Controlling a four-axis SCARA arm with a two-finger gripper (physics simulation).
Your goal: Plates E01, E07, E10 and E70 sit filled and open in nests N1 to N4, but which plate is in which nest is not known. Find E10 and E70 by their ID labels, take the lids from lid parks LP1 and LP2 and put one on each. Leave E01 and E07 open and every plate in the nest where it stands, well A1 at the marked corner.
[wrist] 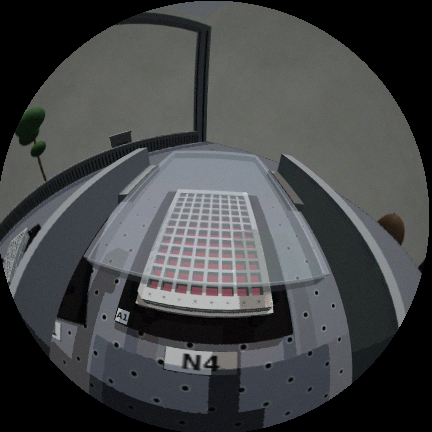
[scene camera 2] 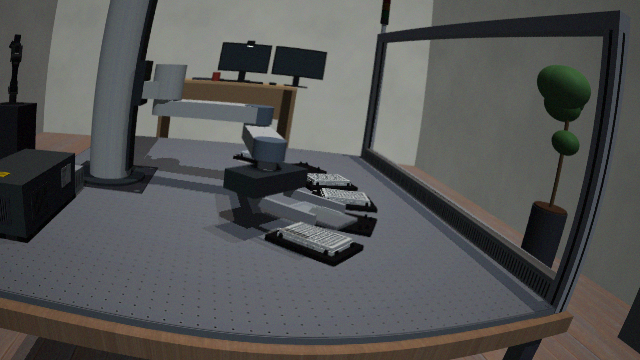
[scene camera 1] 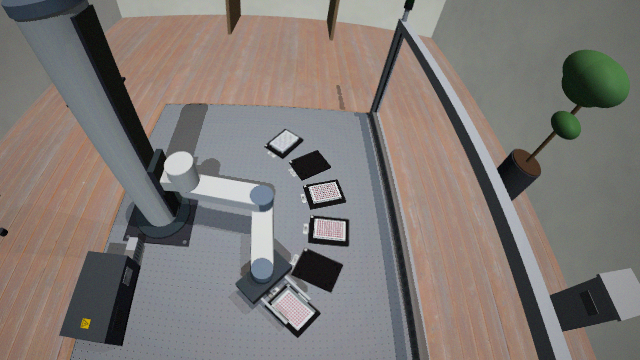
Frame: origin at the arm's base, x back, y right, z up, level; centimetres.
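Seen in the pictures: gripper, fingertip midpoint: (wrist: pixel 212 157) (scene camera 2: pixel 330 214) (scene camera 1: pixel 298 311); arm's base, link origin: (scene camera 2: pixel 109 178) (scene camera 1: pixel 164 213).
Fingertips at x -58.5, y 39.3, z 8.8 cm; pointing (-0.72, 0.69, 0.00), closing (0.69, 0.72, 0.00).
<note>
Offsets run from my fingertips to a thing's middle. Level surfaces: height alone.
My gripper (scene camera 1: pixel 299 310) (scene camera 2: pixel 330 212) (wrist: pixel 212 157) is shut on a clear lid @[dz -0.8, dx +1.7, dy -1.7 cm] (scene camera 2: pixel 336 219) (wrist: pixel 215 170), held level above the plate in N4 @[dz -5.6, dx +1.7, dy -1.7 cm] (scene camera 2: pixel 315 237) (wrist: pixel 205 301). A gap shows between them in scene camera 2. Red wells show through the lid; the plate's ID label is not visible. The A1 mark @[dz -6.3, dx +3.4, dy -10.8 cm] (wrist: pixel 122 316) is at the nest's near left corner. Lid park LP1 @[dz -6.5, dx -7.8, dy -17.3 cm] (scene camera 1: pixel 317 270) (scene camera 2: pixel 367 226) is bare beside it. Two plates @[dz -5.6, dx -13.1, dy -34.1 cm] (scene camera 1: pixel 328 230) @[dz -5.6, dx -11.9, dy -52.2 cm] (scene camera 1: pixel 324 194) show red wells. Lid park LP2 @[dz -6.5, dx -5.8, dy -68.7 cm] (scene camera 1: pixel 310 165) is bare. The far plate @[dz -5.1, dx +7.1, dy -81.7 cm] (scene camera 1: pixel 284 142) looks paler, as if lidded.
The arm column (scene camera 1: pixel 95 120) (scene camera 2: pixel 116 90) stands at the left, with a dark control box (scene camera 1: pixel 102 295) (scene camera 2: pixel 35 192) in front of it. A framed screen (scene camera 1: pixel 387 75) (scene camera 2: pixel 372 100) (wrist: pixel 202 85) runs along the right edge of the perforated table @[dz -7.5 cm] (scene camera 1: pixel 200 320) (scene camera 2: pixel 175 295).
</note>
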